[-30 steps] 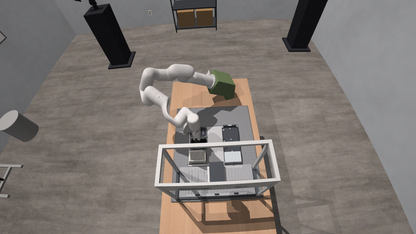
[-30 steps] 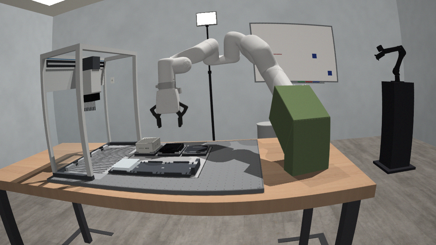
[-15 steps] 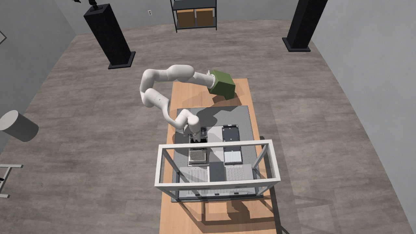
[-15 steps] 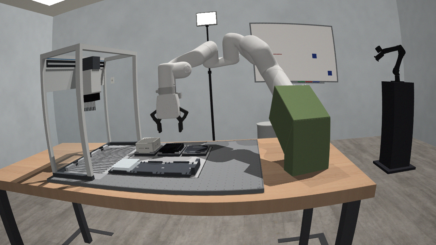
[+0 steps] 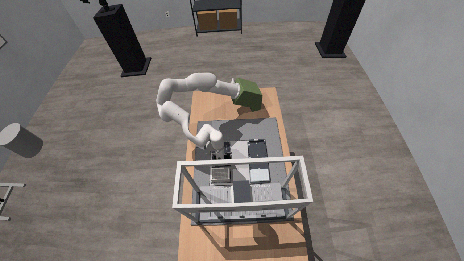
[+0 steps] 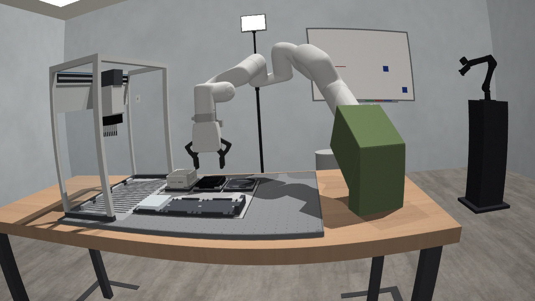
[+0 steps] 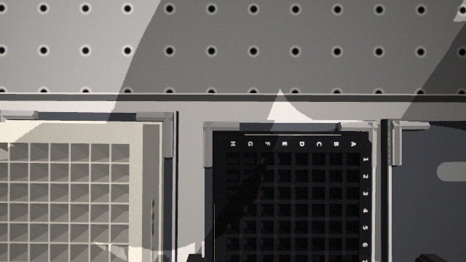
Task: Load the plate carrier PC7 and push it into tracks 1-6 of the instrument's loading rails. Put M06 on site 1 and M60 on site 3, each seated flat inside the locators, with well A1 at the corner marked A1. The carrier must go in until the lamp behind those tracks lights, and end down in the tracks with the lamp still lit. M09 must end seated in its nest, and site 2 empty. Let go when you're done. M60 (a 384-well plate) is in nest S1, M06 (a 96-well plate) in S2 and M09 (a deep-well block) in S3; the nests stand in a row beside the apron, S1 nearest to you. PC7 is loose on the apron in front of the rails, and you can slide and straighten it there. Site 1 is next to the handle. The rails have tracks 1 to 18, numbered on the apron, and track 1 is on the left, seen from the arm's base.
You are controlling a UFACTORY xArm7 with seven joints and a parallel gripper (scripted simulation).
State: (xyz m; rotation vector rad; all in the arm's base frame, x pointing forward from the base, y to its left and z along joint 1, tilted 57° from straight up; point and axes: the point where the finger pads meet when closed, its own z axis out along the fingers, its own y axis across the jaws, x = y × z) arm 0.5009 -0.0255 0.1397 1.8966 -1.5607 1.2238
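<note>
Right now the black 96-well plate M06 is 60 mm below my hand. From my hand the other things lie so: nest S2: 70 mm below; white deep-well block M09: 110 mm ahead, 40 mm below, 10 mm to the right; nest S1: 110 mm behind, 70 mm below.
</note>
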